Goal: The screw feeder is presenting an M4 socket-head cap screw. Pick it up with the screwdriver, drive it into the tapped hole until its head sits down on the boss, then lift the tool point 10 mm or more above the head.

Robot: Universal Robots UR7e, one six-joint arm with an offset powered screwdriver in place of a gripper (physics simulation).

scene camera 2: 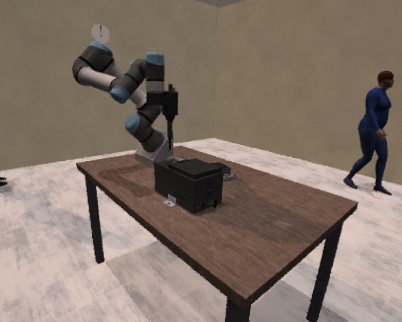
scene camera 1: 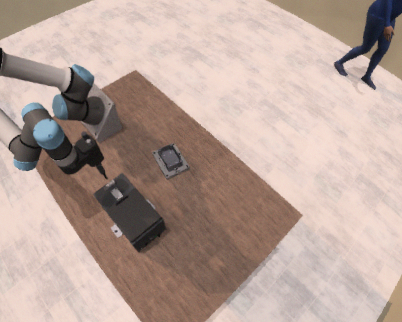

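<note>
The screwdriver (scene camera 1: 105, 177) (scene camera 2: 170, 149) points down, its tip close to the arm-side end of the black screw feeder (scene camera 1: 135, 215) (scene camera 2: 186, 184). In scene camera 2 the tip shows just above the far top edge of the feeder; the exact gap cannot be told. The M4 screw is too small to make out, at the feeder or on the bit. A dark workpiece on a grey plate (scene camera 1: 170, 157) stands beyond the feeder, apart from the screwdriver; it is partly hidden behind the feeder in scene camera 2. Its tapped hole cannot be made out clearly.
The arm's grey base mount (scene camera 1: 111, 125) (scene camera 2: 145, 156) stands at the far end of the brown table (scene camera 1: 240, 210) (scene camera 2: 280, 210). A small metal bracket (scene camera 1: 116, 230) (scene camera 2: 170, 201) sticks out from the feeder's side. A person in blue (scene camera 1: 375, 35) (scene camera 2: 374, 120) is on the floor beyond the table.
</note>
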